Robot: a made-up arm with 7 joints. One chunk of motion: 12 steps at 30 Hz.
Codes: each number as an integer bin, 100 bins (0 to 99) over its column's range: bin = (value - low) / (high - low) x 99, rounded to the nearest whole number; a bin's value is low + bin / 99 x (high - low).
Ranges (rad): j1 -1.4..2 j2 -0.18..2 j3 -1.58..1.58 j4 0..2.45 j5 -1.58..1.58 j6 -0.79..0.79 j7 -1.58..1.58
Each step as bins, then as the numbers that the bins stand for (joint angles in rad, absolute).
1 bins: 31 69 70 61 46 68 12
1 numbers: -0.3354 1.3394 0.6543 1.5096 -0.1117 0.2953 -1.1970
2 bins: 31 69 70 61 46 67 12
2 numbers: -0.3354 1.3394 0.6543 1.5096 -0.1117 0.2793 -1.1970
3 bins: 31 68 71 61 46 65 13
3 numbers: -0.3354 1.3174 0.6863 1.5096 -0.1117 0.2474 -1.1651
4 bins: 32 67 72 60 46 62 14
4 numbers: -0.3010 1.2954 0.7182 1.4848 -0.1117 0.1995 -1.1331
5 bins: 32 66 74 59 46 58 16
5 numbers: -0.3010 1.2733 0.7820 1.4601 -0.1117 0.1357 -1.0693
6 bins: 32 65 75 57 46 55 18
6 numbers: -0.3010 1.2513 0.8139 1.4106 -0.1117 0.0878 -1.0055
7 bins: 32 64 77 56 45 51 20
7 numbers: -0.3010 1.2293 0.8778 1.3859 -0.1436 0.0239 -0.9416
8 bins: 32 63 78 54 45 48 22
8 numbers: -0.3010 1.2073 0.9097 1.3364 -0.1436 -0.0239 -0.8778
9 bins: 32 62 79 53 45 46 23
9 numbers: -0.3010 1.1853 0.9416 1.3116 -0.1436 -0.0559 -0.8459
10 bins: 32 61 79 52 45 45 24
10 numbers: -0.3010 1.1632 0.9416 1.2869 -0.1436 -0.0718 -0.8139
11 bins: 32 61 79 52 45 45 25
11 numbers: -0.3010 1.1632 0.9416 1.2869 -0.1436 -0.0718 -0.7820
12 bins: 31 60 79 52 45 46 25
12 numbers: -0.3354 1.1412 0.9416 1.2869 -0.1436 -0.0559 -0.7820
